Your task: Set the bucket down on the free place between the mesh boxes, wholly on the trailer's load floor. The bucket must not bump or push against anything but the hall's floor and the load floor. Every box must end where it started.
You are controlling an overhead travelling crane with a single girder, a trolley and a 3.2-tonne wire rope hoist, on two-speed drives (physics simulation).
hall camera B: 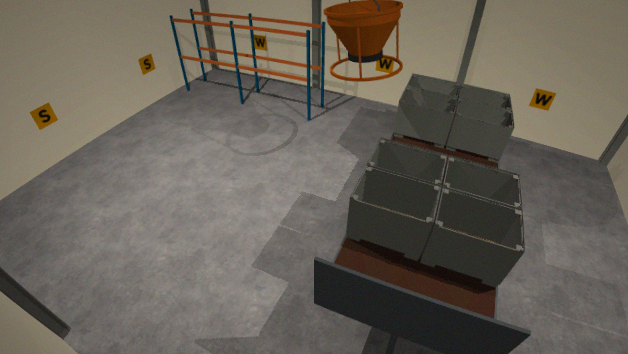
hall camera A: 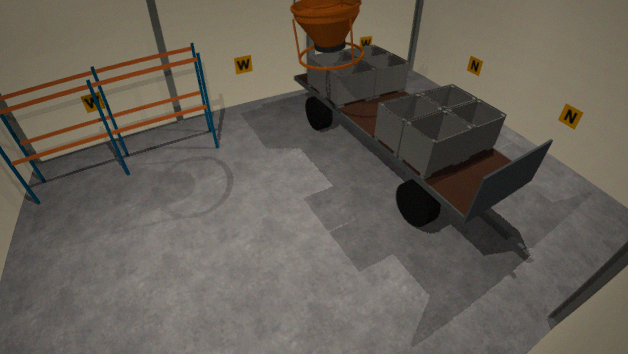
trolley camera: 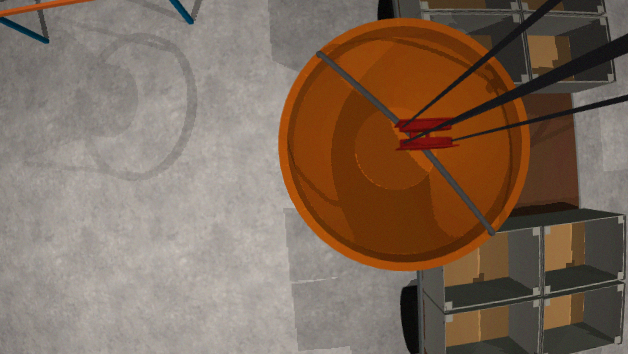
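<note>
The orange bucket point(hall camera A: 326, 27) point(hall camera B: 364, 35) point(trolley camera: 310, 150) hangs upright in the air, its foot ring below it. My gripper, the hook under the red block point(trolley camera: 427, 142), carries it; the hook itself is hidden. In the trolley view the bucket covers the trailer's left edge and part of the gap, and overlaps the inner corners of both box groups. In hall camera B it hangs left of the far mesh boxes point(hall camera B: 480, 132). The near mesh boxes point(hall camera A: 440, 147) point(hall camera B: 387, 225) point(trolley camera: 582, 218) stand across the gap. Brown load floor point(hall camera A: 367, 114) point(hall camera B: 415, 282) point(trolley camera: 552, 160) shows between the groups.
A blue and orange rack point(hall camera A: 115, 147) point(hall camera B: 238, 75) stands by the W wall. The trailer's grey end board point(hall camera A: 507, 182) point(hall camera B: 410, 305) rises beyond the near boxes. Black wheels point(hall camera A: 417, 202) point(trolley camera: 410, 320) show at its side. The bucket's faint shadow lies near the rack.
</note>
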